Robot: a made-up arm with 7 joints.
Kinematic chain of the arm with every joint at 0, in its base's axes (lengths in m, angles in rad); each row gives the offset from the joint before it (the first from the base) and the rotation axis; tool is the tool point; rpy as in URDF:
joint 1: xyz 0 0 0.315 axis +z
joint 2: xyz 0 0 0 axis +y
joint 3: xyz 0 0 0.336 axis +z
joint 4: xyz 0.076 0 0 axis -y
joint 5: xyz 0.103 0 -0.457 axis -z
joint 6: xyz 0 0 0 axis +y
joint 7: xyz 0.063 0 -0.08 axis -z
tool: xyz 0 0 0 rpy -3.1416 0 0
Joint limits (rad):
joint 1: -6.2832..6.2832
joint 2: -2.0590..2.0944
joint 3: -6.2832..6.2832
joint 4: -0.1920..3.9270
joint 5: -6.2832..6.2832
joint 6: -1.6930..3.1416
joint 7: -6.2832..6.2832
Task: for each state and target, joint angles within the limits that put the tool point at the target. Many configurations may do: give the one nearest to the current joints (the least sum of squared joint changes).
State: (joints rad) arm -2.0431 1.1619 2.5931 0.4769 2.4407 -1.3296 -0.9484
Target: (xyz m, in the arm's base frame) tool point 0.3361 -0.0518 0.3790
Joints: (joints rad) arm -1.9074 0.9990 2.0467 0.5513 2.2867 -1.0910 -0.9484
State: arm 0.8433 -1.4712 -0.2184 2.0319 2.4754 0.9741 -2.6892
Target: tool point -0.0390 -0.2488 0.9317
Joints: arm 0.8291 -1.5680 -0.2411 1.1428 2.4517 0.8506 -2.6892
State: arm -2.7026 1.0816 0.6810 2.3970 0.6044 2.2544 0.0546
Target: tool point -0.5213 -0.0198 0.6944
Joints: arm -3.3136 0.1256 0.1572 1.7763 0.4127 2.7508 0.0546
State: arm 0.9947 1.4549 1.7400 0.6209 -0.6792 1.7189 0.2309
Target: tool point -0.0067 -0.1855 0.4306
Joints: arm 1.9012 2.0944 2.0740 -0.1131 -0.3667 1.2560 0.2309
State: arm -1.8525 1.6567 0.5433 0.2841 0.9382 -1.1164 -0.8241
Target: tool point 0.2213 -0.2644 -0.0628
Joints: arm -1.9119 1.4293 0.7898 0.7209 0.8378 -1.1065 -0.8241
